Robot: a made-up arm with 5 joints.
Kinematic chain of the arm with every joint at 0, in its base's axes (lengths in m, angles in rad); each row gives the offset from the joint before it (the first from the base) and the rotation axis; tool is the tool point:
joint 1: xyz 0 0 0.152 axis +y
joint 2: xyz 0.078 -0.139 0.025 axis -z
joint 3: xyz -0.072 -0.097 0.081 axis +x
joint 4: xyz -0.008 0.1 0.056 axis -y
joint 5: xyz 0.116 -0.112 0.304 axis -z
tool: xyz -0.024 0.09 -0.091
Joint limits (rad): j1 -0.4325..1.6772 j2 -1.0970..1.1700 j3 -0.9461..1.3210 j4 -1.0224..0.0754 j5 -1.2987..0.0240
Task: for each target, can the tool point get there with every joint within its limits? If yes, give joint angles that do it. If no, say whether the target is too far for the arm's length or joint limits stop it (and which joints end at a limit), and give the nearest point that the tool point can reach.
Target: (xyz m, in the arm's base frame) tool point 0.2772 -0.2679 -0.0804
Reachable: yes | joints 1.4835 -0.4670 0.7958 -0.8133 -0.7378
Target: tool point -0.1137 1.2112 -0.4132
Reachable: no: too far | nearest point 0.1877 0.0228 -0.0063 | short by 1.292 m
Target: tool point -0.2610 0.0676 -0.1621
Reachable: no: joint limits stop it (at a limit: joint 1, joint 3, joint 4, joint 5) | nearest point 0.0715 -0.0448 -0.0542 | short by 0.367 m
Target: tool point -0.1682 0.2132 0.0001
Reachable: no: joint limits stop it (at a limit: joint 1, joint 2, joint 3, joint 4, joint 5) | nearest point 0.0787 0.0040 0.0132 | short by 0.324 m
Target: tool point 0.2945 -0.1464 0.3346
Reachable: yes | joints 0.5901 0.8473 -0.3020 -0.2615 -0.1816
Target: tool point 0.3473 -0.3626 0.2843
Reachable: yes | joints 0.6976 -0.4408 0.7911 -0.1488 -0.5755
